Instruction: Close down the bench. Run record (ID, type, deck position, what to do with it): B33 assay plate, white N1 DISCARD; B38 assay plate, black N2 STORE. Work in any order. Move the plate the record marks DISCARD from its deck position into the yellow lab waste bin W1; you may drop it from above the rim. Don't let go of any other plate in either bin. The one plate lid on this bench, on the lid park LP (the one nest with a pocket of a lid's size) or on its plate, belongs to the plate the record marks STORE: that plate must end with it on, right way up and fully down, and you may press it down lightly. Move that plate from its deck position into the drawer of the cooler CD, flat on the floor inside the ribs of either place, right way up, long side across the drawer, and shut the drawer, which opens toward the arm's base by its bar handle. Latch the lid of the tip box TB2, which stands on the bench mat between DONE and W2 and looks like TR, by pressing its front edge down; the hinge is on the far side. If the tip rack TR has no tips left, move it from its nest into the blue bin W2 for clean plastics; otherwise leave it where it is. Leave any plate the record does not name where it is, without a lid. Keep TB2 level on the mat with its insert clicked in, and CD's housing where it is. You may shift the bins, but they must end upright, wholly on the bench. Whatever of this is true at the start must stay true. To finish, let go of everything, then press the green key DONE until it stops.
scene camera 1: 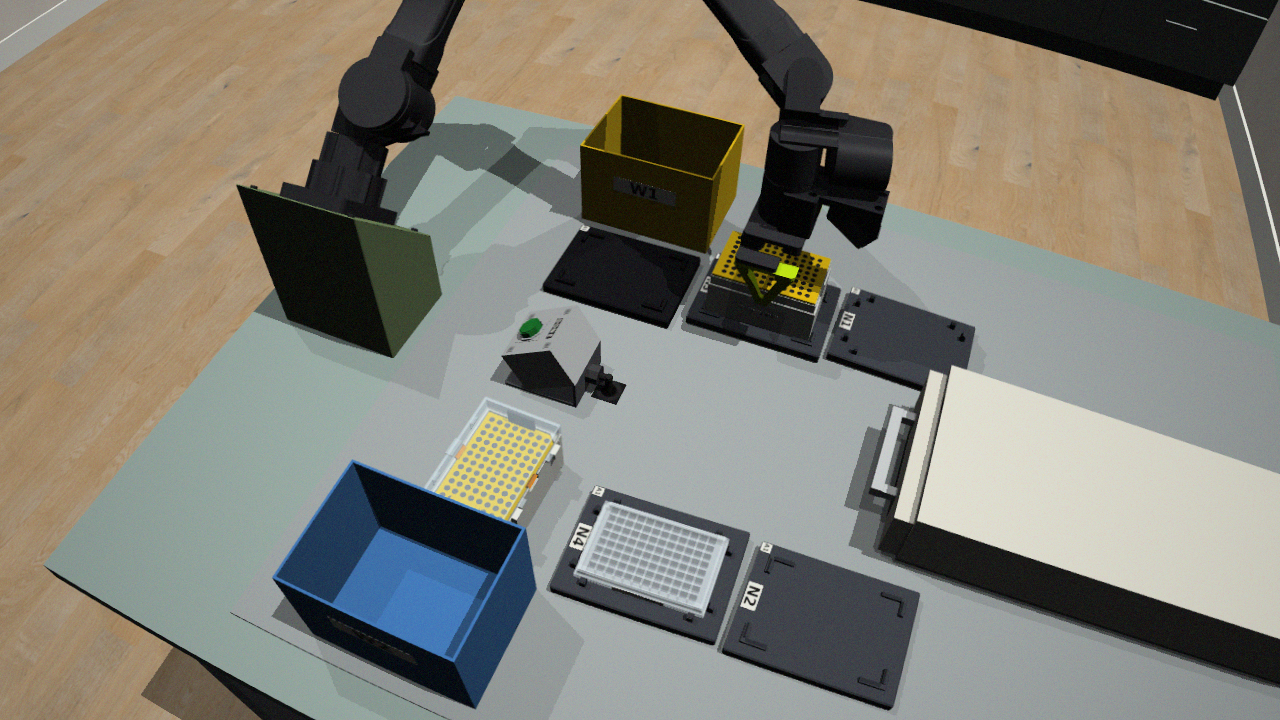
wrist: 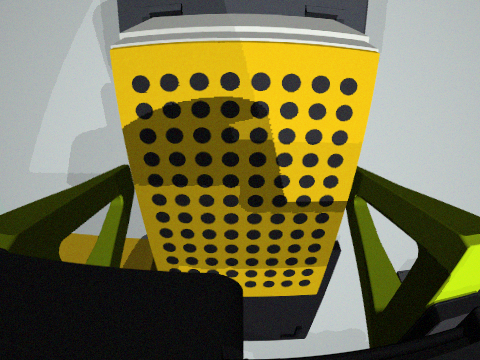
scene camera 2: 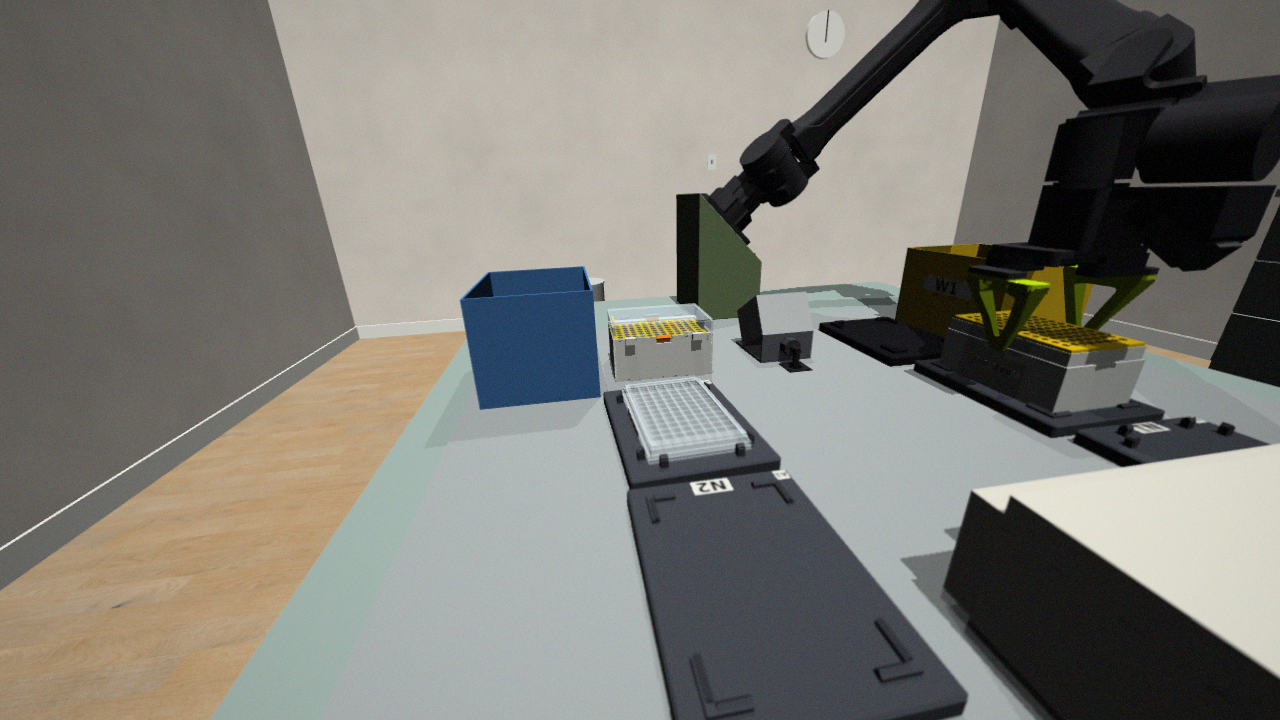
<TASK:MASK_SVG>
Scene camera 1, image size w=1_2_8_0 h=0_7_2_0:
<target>gripper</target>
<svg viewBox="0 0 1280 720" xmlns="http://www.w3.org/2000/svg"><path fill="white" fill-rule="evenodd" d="M764 171L761 194L741 235L740 246L735 255L735 267L746 282L754 302L762 306L768 306L784 289L794 282L799 267L781 263L780 257L758 250L759 248L764 248L765 243L782 247L785 254L795 257L801 255L806 239L777 230L783 193L801 194L809 192L816 187L816 181L807 187L789 188L773 182ZM753 271L775 277L774 280L777 282L765 295L761 294Z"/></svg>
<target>blue bin W2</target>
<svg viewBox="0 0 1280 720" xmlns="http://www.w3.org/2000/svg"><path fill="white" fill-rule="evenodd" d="M352 459L272 579L314 635L404 678L476 709L537 589L526 528Z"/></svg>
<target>tip rack TR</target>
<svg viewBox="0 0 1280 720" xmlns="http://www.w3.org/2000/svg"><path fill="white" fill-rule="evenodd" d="M753 271L760 292L765 295L777 281L774 280L774 276ZM733 231L711 274L705 310L809 341L816 321L819 304L821 306L831 271L831 259L806 251L802 251L801 256L795 257L783 253L782 247L766 243L764 248L759 248L760 252L780 257L780 262L799 267L799 271L792 284L768 306L762 306L754 302L748 286L734 266L735 254L740 246L742 233Z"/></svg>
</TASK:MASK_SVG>
